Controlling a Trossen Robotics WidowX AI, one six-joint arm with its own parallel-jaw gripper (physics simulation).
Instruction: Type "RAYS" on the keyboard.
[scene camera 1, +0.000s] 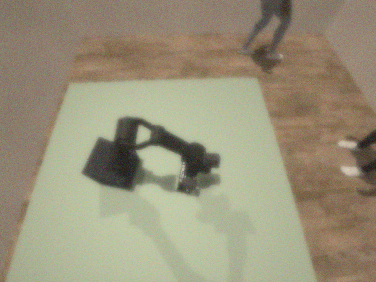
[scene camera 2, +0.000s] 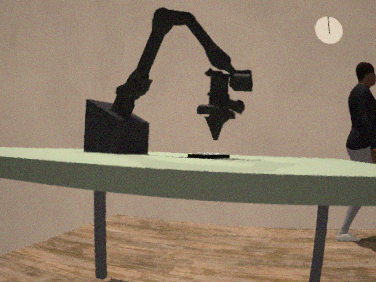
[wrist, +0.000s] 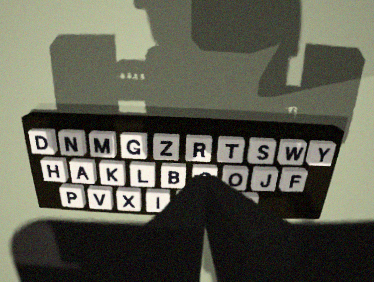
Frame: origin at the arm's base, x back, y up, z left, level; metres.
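Where they show: gripper, fingertip midpoint: (scene camera 1: 189, 172) (scene camera 2: 215, 140) (wrist: 203, 185); arm's base, link origin: (scene camera 1: 113, 163) (scene camera 2: 119, 112).
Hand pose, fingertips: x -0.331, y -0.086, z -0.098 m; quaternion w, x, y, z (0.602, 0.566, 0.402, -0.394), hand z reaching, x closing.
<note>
Each offset is from my fingertips to the top centre of the thing.
The black keyboard {dx +0.014, dy -0.039, dz +0.016 m} (scene camera 1: 181, 176) (scene camera 2: 208, 156) (wrist: 300, 204) with white letter keys lies flat on the table and is slightly slanted in the wrist view. The R key {dx +0.000, dy -0.039, dz +0.001 m} (wrist: 199, 150) is in the top row, a little above the fingertips in that view. The A key {dx -0.009, dy -0.039, dz +0.072 m} (wrist: 82, 171) is in the middle row at the left. The S key {dx +0.014, dy -0.039, dz -0.034 m} (wrist: 263, 152) and the Y key {dx +0.028, dy -0.039, dz -0.068 m} (wrist: 320, 153) are in the top row at the right. My gripper (scene camera 2: 215, 138) (wrist: 203, 185) is shut and empty, pointing down above the keyboard. Its fingers cover most of the C key and parts of the bottom row.
The pale green table (scene camera 1: 210, 100) (scene camera 2: 300, 187) carries the arm's dark base (scene camera 1: 107, 165) (scene camera 2: 115, 131). Arm shadows fall on the table and keyboard. One person (scene camera 2: 361, 115) stands beyond the table at the right. In scene camera 1, legs (scene camera 1: 274, 30) show at the top.
</note>
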